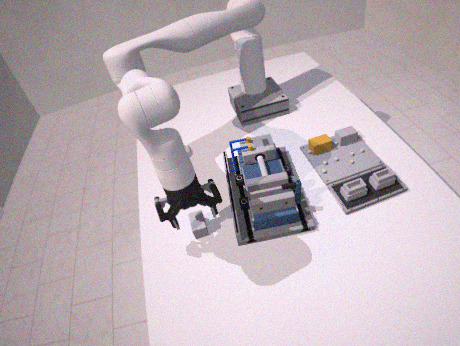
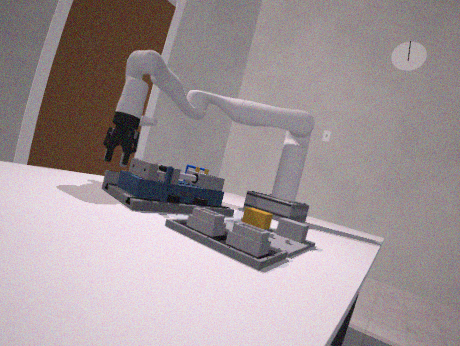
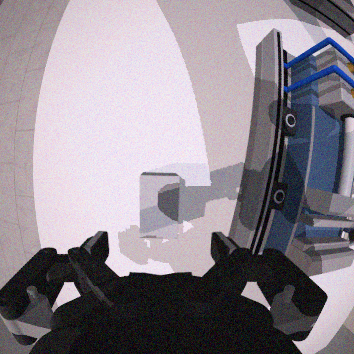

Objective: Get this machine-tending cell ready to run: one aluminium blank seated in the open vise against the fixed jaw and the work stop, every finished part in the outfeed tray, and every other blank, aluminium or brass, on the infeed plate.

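Where they show: gripper, fingertip midpoint: [image 1: 196,221] [image 2: 114,163] [image 3: 159,243]; arm's base, link origin: [image 1: 253,88] [image 2: 282,198].
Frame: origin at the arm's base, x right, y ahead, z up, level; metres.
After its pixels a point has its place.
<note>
A plain grey aluminium blank [image 1: 199,228] @(x 0.268, y 0.532, z -0.033 m) [image 3: 151,202] @(x 0.279, y 0.501, z -0.032 m) stands on the table left of the vise. My gripper [image 1: 196,220] @(x 0.269, y 0.528, z -0.006 m) [image 2: 116,161] @(x 0.269, y 0.528, z -0.006 m) [image 3: 159,243] @(x 0.269, y 0.528, z -0.006 m) is open and empty, above the table near this blank. The blue and grey vise [image 1: 275,218] @(x 0.087, y 0.571, z -0.013 m) [image 2: 145,186] @(x 0.029, y 0.557, z -0.023 m) [image 3: 325,145] @(x 0.103, y 0.420, z -0.008 m) has its jaws apart; I make out no blank between them. A yellow brass blank [image 1: 320,144] @(x -0.114, y 0.350, z -0.026 m) [image 2: 257,218] @(x -0.131, y 0.350, z -0.040 m) and a grey blank [image 1: 346,135] @(x -0.202, y 0.340, z -0.025 m) [image 2: 292,230] @(x -0.219, y 0.340, z -0.041 m) sit at the back of the infeed plate [image 1: 345,175] @(x -0.146, y 0.460, z -0.060 m). Two stepped finished parts [image 1: 353,190] @(x -0.127, y 0.539, z -0.030 m) [image 2: 206,222] @(x -0.153, y 0.539, z -0.043 m) sit in the dark outfeed tray [image 1: 377,201] @(x -0.186, y 0.570, z -0.062 m) [image 2: 215,246] @(x -0.208, y 0.567, z -0.062 m).
Blue hoses [image 1: 232,150] @(x 0.142, y 0.362, z 0.040 m) [image 3: 312,75] @(x 0.146, y 0.360, z 0.012 m) with yellow fittings rise at the vise's back left. The vise's base plate edge [image 3: 260,125] @(x 0.176, y 0.411, z -0.041 m) runs along the blank's right, with a gap between. The arm's grey base block [image 1: 260,107] @(x 0.007, y 0.120, z -0.010 m) [image 2: 275,202] @(x -0.038, y 0.116, z -0.012 m) stands behind the vise. The table's left edge is near the gripper.
</note>
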